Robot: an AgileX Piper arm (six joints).
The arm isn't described. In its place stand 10 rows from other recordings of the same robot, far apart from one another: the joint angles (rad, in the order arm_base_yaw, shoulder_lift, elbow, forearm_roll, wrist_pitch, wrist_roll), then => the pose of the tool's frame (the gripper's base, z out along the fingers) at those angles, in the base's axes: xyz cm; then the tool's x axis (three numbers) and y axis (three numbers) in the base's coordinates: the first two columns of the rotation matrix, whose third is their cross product.
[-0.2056 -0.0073 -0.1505 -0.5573 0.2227 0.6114] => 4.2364 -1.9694 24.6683 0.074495 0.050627 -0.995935 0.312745 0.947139 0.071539
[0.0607 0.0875 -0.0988 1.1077 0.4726 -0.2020] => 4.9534 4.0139 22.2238 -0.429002 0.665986 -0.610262 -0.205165 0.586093 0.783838
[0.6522 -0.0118 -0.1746 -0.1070 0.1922 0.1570] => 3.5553 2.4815 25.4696 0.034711 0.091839 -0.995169 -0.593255 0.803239 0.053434
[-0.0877 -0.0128 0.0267 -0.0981 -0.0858 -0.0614] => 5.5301 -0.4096 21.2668 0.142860 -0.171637 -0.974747 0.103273 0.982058 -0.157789
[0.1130 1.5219 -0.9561 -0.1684 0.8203 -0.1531] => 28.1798 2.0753 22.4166 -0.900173 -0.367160 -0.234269 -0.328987 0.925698 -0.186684
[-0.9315 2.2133 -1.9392 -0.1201 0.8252 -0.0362] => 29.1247 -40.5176 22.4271 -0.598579 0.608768 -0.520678 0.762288 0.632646 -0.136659
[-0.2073 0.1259 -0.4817 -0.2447 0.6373 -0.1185] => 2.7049 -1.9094 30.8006 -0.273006 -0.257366 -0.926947 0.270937 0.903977 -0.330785
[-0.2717 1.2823 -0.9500 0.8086 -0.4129 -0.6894] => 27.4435 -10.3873 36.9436 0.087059 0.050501 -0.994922 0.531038 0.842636 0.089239
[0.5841 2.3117 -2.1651 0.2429 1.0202 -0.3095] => 41.8308 29.8880 23.4401 -0.606596 -0.611704 -0.507798 -0.743432 0.662770 0.089689
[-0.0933 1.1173 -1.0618 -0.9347 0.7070 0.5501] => 22.5748 -6.8880 39.0793 -0.545260 -0.160725 -0.822714 0.429082 0.789613 -0.438635
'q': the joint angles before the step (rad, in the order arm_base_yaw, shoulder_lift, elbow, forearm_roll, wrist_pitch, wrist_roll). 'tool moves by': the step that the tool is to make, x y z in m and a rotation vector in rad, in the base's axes. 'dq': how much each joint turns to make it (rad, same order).
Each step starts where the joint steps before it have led.
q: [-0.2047 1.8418 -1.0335 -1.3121 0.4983 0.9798]
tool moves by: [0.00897 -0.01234 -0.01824 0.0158 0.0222 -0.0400]
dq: [-0.0269 0.0777 -0.0429 -0.0017 0.0000 0.0209]
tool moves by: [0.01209 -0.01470 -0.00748 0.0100 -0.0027 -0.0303]
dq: [-0.0308 0.0617 -0.0699 0.0251 -0.0050 -0.0203]
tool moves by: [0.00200 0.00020 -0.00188 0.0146 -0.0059 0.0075]
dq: [-0.0019 0.0070 -0.0054 0.0082 -0.0178 -0.0036]
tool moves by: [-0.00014 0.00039 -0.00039 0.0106 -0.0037 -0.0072]
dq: [0.0000 0.0000 0.0000 0.0130 -0.0025 0.0001]
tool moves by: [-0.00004 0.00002 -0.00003 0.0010 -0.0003 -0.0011]
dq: [0.0000 0.0000 0.0000 0.0015 0.0001 0.0001]
